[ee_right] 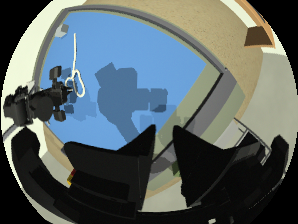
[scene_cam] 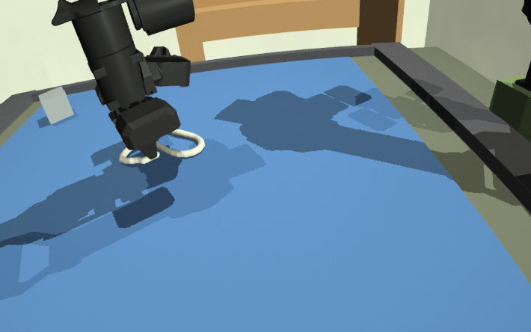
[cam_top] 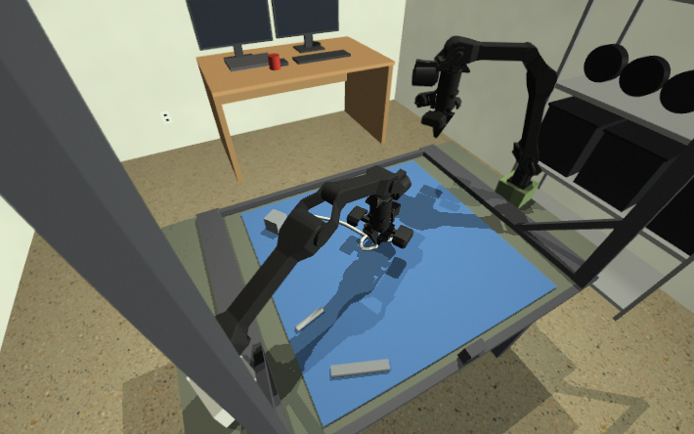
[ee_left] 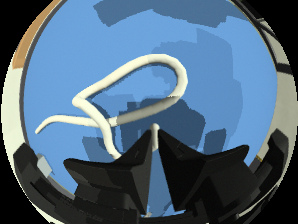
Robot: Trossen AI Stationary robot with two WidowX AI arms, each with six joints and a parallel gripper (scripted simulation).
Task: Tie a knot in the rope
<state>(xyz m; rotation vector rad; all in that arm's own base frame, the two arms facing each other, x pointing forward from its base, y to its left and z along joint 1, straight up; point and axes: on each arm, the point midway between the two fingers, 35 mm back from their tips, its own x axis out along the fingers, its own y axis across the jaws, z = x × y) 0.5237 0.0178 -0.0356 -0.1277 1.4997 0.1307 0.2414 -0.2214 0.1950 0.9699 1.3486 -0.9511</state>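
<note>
The blue mat lies 50 mm below my left hand, 20 mm behind it and 10 mm to the right of it. Also, from my left hand: grey bar: 270 mm to the left, 250 mm behind, 40 mm below; grey cube: 250 mm ahead, 210 mm to the left, 20 mm below.
</note>
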